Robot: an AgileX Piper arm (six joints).
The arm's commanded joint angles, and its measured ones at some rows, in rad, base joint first. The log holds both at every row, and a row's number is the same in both.
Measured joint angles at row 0:
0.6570 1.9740 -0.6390 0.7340 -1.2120 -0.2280
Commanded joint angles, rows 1 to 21:
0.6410 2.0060 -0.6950 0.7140 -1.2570 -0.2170
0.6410 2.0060 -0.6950 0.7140 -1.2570 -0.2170
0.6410 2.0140 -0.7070 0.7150 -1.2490 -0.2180
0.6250 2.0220 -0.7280 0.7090 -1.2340 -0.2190
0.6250 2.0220 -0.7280 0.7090 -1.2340 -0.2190
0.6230 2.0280 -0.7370 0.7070 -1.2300 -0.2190
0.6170 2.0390 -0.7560 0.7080 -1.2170 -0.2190
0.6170 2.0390 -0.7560 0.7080 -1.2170 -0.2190
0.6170 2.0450 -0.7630 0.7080 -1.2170 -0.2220
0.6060 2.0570 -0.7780 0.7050 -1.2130 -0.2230
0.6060 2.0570 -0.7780 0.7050 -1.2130 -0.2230
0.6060 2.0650 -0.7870 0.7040 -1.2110 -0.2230
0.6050 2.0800 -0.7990 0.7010 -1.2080 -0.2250
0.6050 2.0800 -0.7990 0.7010 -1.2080 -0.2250
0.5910 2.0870 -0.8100 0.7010 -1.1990 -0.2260
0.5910 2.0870 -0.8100 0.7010 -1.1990 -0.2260
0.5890 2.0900 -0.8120 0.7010 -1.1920 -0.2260
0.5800 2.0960 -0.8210 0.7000 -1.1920 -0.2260
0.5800 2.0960 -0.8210 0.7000 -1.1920 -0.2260
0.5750 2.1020 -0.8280 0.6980 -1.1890 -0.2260
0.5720 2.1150 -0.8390 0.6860 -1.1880 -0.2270
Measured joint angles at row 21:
0.5950 2.0980 -0.8020 0.6950 -1.1830 -0.2290
